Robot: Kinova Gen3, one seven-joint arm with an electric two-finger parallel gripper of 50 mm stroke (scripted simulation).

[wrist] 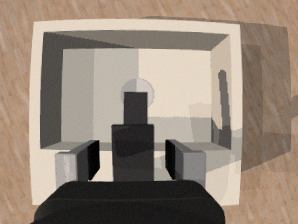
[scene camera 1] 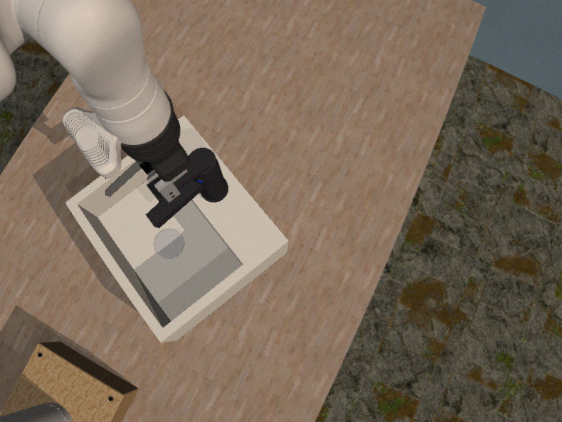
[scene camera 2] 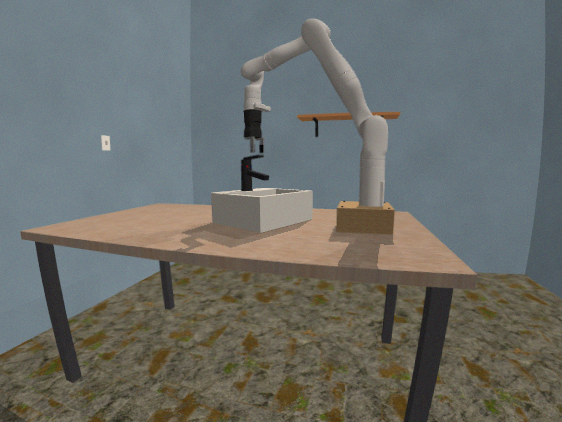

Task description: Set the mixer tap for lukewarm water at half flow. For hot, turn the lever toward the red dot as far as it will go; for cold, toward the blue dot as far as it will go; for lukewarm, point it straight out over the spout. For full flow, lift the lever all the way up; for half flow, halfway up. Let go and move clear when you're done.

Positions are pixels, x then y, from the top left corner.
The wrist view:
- gripper: 132, 154
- white sink basin: 192, 70
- lever: 132, 144
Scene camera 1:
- gripper: 162, 182
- white sink basin: 163, 271
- lever: 198, 165
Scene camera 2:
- white sink basin: 262, 211
